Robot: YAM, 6 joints.
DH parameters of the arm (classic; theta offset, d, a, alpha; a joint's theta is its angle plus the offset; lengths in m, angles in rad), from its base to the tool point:
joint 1: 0 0.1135 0.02 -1.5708
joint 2: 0 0 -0.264 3.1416
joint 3: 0.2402 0 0.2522 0
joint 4: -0.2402 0 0.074 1.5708
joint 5: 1.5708 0 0 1.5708
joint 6: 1.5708 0.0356 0 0
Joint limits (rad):
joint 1: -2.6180..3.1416
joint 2: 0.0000..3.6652
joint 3: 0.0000..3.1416
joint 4: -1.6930..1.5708
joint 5: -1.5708..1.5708
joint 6: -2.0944..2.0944
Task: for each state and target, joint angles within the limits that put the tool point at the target. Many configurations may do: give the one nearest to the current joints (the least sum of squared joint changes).
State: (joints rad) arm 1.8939 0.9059 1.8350 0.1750 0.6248 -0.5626
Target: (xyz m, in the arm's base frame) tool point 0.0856 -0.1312 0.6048
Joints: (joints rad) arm 2.0050 0.5638 1.7840 0.1491 0.6829 -0.5626
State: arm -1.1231 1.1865 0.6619 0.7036 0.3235 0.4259
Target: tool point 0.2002 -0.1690 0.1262
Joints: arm -0.6669 1.5312 0.4024 0.5934 0.2546 0.4259
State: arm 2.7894 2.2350 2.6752 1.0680 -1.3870 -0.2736
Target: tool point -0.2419 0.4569 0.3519
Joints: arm 1.9888 2.4647 2.2569 1.2499 -1.5391 -0.2736
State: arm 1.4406 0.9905 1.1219 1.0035 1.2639 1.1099
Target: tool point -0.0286 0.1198 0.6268
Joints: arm 2.0534 1.2078 1.7312 0.9293 1.0160 1.1099
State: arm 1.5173 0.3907 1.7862 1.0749 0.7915 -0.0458
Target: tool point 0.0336 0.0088 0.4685
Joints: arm 1.3770 0.4841 0.8502 0.9658 1.0728 -0.0458
